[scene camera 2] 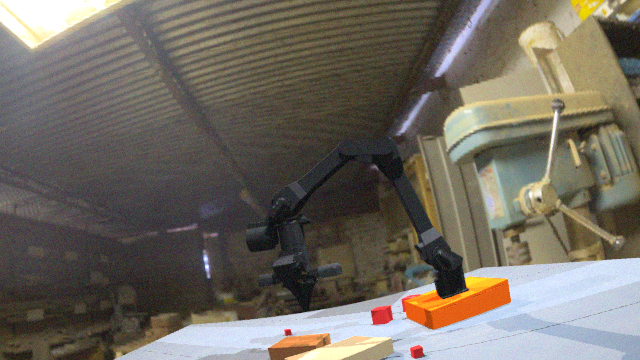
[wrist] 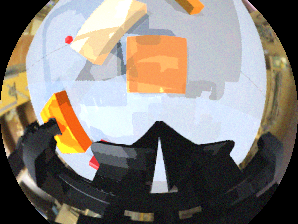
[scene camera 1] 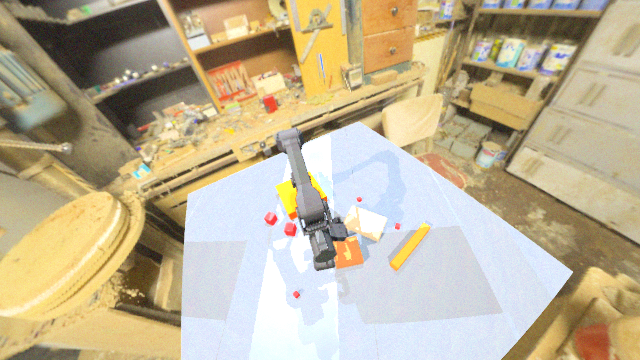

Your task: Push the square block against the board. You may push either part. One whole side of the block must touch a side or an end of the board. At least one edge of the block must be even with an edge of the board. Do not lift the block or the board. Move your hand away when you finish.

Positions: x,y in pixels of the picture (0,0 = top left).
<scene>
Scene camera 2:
gripper: 306,311
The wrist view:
gripper: 159,124
orange-brown square block: 154,63
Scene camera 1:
pale block: 370,225
</scene>
